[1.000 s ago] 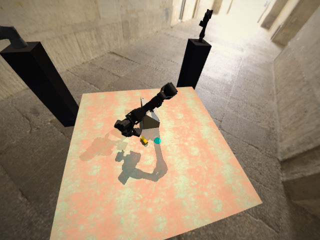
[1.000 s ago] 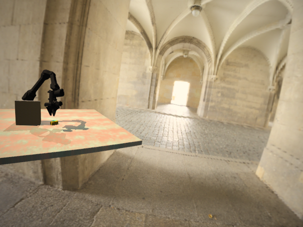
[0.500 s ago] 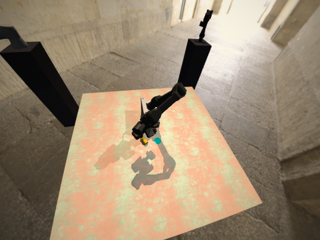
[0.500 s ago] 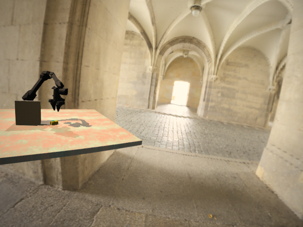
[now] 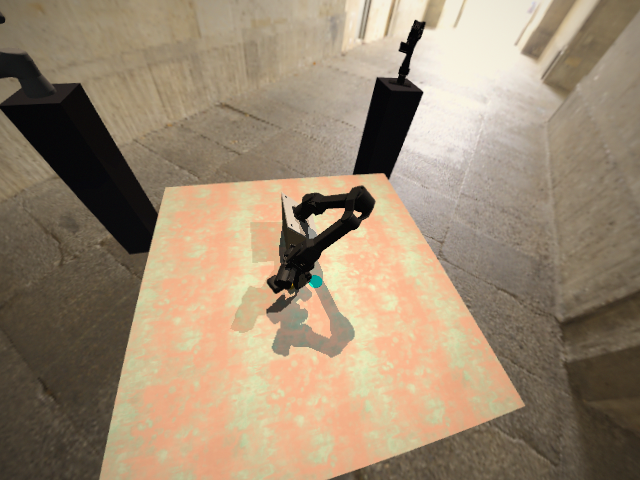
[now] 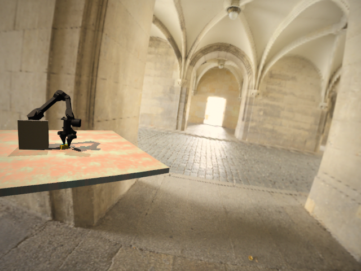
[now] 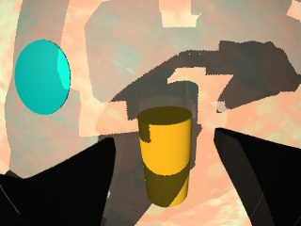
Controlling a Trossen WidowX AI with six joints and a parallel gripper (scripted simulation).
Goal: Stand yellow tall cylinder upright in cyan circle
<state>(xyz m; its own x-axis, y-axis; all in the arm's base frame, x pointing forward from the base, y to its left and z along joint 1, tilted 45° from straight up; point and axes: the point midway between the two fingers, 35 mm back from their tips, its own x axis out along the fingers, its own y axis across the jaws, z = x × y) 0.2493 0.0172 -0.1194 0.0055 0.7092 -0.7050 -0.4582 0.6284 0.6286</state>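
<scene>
The cyan circle is 10 cm to the left of my gripper tip and 2 cm below it. Round my gripper tip: yellow tall cylinder 2 cm behind, 1 cm to the right, 1 cm below.
</scene>
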